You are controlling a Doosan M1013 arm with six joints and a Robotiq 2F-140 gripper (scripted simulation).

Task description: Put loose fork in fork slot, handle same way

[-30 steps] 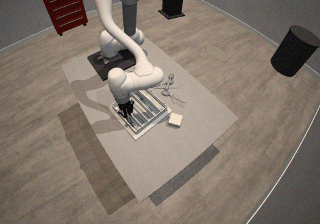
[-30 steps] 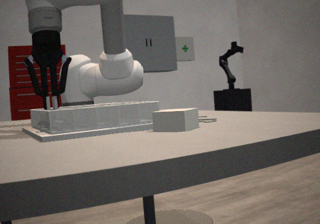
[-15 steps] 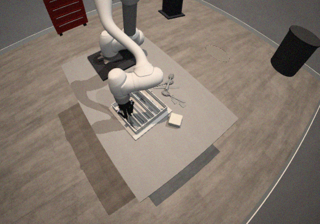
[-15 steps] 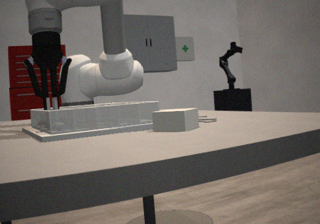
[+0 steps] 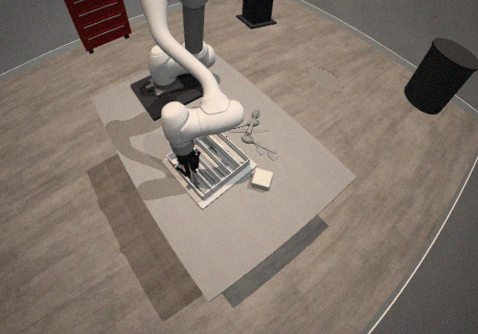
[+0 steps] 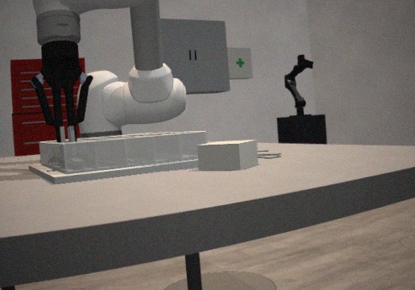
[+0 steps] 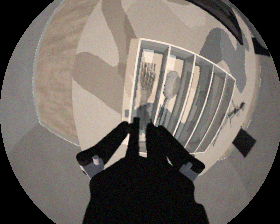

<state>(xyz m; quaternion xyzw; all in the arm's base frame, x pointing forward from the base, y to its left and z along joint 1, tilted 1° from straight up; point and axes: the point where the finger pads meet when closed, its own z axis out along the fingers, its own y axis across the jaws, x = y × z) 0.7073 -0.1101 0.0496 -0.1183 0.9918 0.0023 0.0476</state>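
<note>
Now: hand 100 mm to the right of the cutlery tray, 60 mm past it and 10 mm above it. Also, from my hand: white box 280 mm to the left, 150 mm ahead, 40 mm below.
</note>
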